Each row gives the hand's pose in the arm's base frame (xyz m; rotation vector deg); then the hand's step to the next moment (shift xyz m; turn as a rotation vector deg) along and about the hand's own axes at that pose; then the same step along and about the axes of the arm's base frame.
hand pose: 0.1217 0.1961 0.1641 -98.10 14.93 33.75
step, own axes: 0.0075 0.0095 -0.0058 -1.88 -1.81 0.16
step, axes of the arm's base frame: 0.0032 -0.0067 -0.0112 -0.76 0.30 2.48
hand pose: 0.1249 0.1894 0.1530 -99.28 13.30 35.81
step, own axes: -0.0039 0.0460 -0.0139 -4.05 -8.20 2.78
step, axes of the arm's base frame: -0.0211 -0.0259 -0.0348 -0.29 4.08 8.64
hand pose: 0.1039 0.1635 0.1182 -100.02 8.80 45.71
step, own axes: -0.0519 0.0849 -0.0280 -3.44 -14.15 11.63
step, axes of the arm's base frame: -0.0686 -0.0689 -0.0350 -0.75 14.20 12.05
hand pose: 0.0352 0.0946 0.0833 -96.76 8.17 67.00
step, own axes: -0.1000 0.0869 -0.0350 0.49 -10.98 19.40
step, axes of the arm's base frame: -0.0809 -0.1093 0.0165 -5.41 20.45 7.05
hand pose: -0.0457 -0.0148 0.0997 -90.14 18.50 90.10
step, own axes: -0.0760 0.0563 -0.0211 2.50 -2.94 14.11
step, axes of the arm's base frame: -0.0384 -0.0774 0.0439 -7.15 12.70 1.25
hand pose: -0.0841 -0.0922 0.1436 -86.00 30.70 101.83
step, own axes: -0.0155 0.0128 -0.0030 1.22 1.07 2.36
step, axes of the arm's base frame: -0.0070 -0.0145 0.0124 -2.41 1.34 -0.78
